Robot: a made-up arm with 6 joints. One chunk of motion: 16 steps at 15 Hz.
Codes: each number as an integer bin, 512 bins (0 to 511) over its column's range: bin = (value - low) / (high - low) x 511, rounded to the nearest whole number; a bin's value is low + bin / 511 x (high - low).
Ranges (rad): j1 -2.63..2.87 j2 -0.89..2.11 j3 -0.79..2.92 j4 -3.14..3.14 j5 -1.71..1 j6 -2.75..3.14
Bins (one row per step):
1: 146 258 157 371 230 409
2: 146 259 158 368 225 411
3: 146 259 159 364 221 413
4: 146 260 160 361 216 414
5: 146 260 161 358 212 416
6: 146 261 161 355 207 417
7: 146 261 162 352 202 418
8: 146 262 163 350 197 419
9: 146 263 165 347 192 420
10: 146 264 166 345 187 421
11: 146 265 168 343 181 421
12: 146 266 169 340 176 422
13: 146 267 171 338 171 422
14: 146 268 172 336 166 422
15: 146 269 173 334 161 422
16: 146 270 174 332 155 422
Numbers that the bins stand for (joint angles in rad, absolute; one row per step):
1: -1.0586 0.6247 0.3499 1.4195 -0.4902 1.9643
2: -1.0586 0.6305 0.3571 1.3826 -0.5168 1.9874
3: -1.0586 0.6305 0.3644 1.3334 -0.5380 2.0104
4: -1.0586 0.6364 0.3716 1.2966 -0.5645 2.0219
5: -1.0586 0.6364 0.3789 1.2597 -0.5857 2.0450
6: -1.0586 0.6423 0.3789 1.2228 -0.6122 2.0565
7: -1.0586 0.6423 0.3862 1.1859 -0.6387 2.0680
8: -1.0586 0.6482 0.3934 1.1614 -0.6652 2.0796
9: -1.0586 0.6540 0.4079 1.1245 -0.6918 2.0911
10: -1.0586 0.6599 0.4152 1.0999 -0.7183 2.1026
11: -1.0586 0.6658 0.4297 1.0753 -0.7501 2.1026
12: -1.0586 0.6716 0.4370 1.0385 -0.7766 2.1141
13: -1.0586 0.6775 0.4515 1.0139 -0.8031 2.1141
14: -1.0586 0.6834 0.4588 0.9893 -0.8296 2.1141
15: -1.0586 0.6893 0.4660 0.9647 -0.8562 2.1141
16: -1.0586 0.6951 0.4733 0.9402 -0.8880 2.1141

